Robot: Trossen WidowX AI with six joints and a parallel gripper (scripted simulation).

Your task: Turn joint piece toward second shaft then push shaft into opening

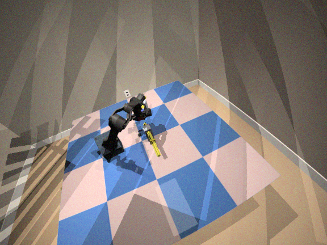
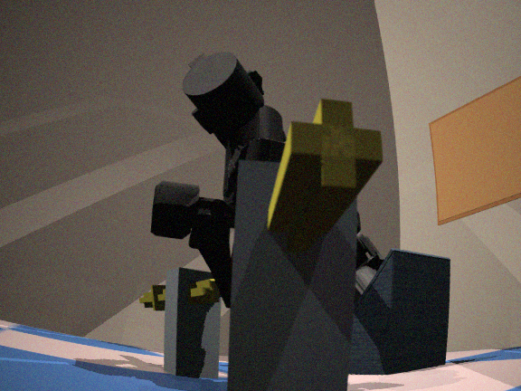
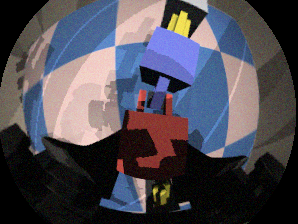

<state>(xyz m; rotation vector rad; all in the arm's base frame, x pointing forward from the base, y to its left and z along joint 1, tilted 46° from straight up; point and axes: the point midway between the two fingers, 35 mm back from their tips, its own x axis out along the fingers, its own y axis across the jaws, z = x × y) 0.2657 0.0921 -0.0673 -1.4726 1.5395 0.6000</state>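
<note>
Now: the red joint piece 3 cm above my gripper tip and 1 cm to the left of it.
</note>
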